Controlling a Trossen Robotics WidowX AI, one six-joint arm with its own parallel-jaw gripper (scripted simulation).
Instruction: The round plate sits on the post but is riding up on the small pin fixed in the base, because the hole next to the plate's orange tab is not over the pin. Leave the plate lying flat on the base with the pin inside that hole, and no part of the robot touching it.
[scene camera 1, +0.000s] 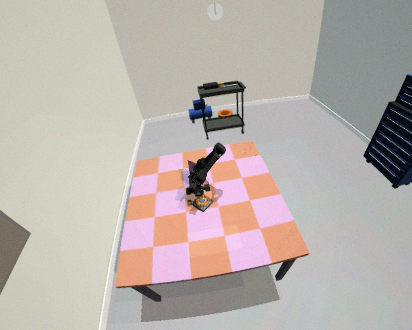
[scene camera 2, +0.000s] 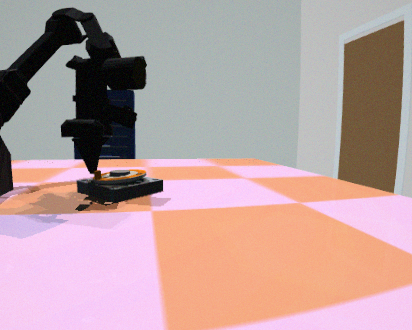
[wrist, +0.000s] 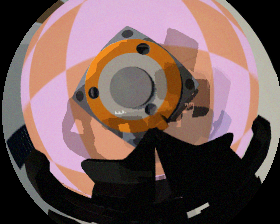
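Square base (scene camera 2: 118, 192) at 470 mm from the lens; my gripper (scene camera 2: 93, 174) at 530 mm from the lens.
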